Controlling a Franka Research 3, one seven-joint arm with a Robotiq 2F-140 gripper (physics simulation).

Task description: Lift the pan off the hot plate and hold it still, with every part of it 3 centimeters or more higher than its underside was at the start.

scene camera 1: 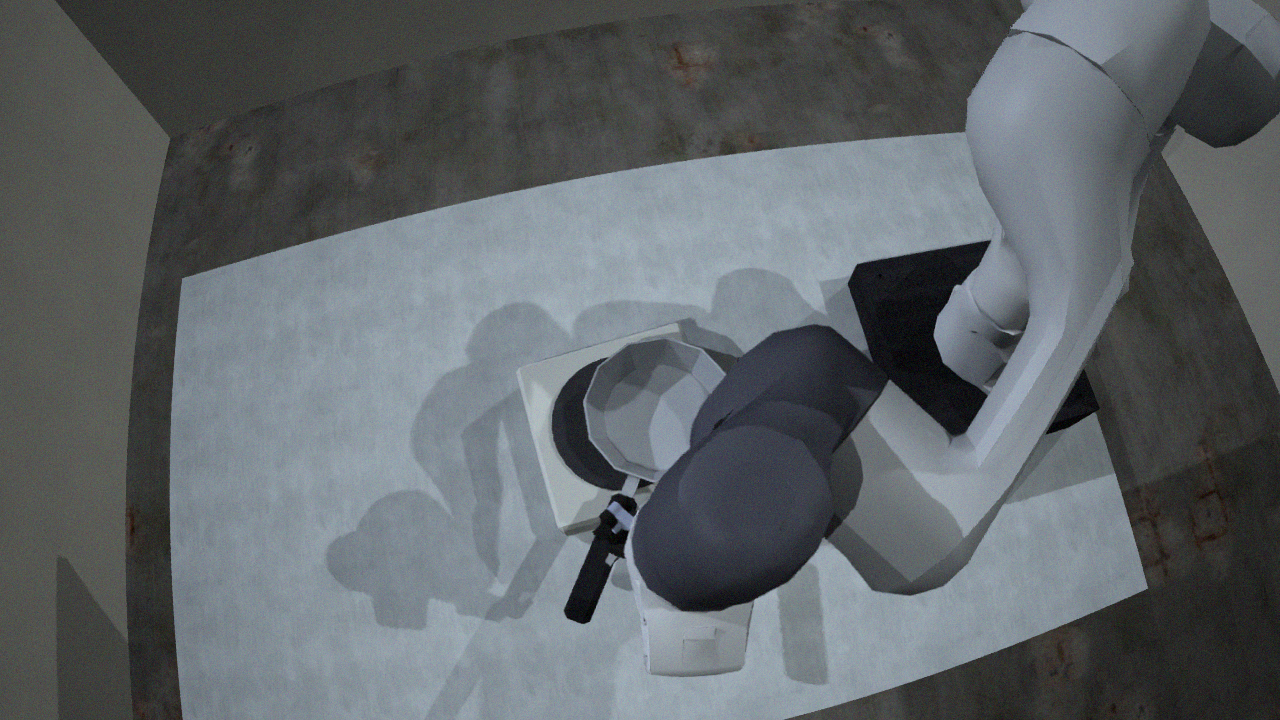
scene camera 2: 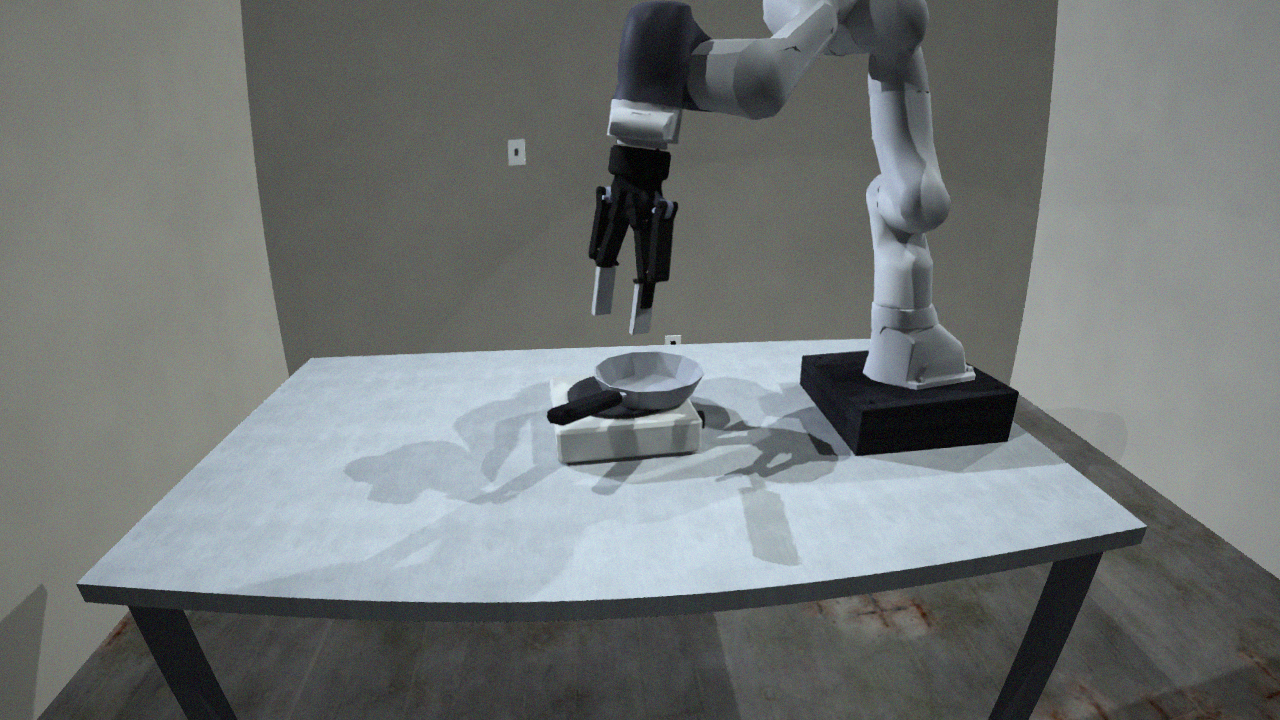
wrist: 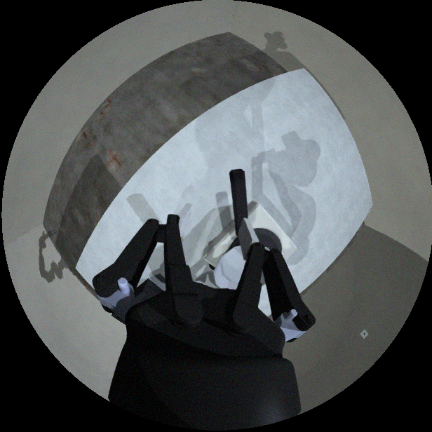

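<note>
The grey pan rests on the cream hot plate, off-centre on its dark round disc toward the robot base. It looks roughly level. Its black handle sticks out past the hot plate's edge. My gripper is partly open and empty. It points down and hangs well above the pan and handle. In scene camera 1 the arm hides most of the gripper and covers part of the pan's rim; one pale fingertip overlaps the handle's inner end in that view.
The black base block of the arm stands on the table, to the right of the hot plate in scene camera 2. The arm reaches over from it. Arm shadows fall across the table.
</note>
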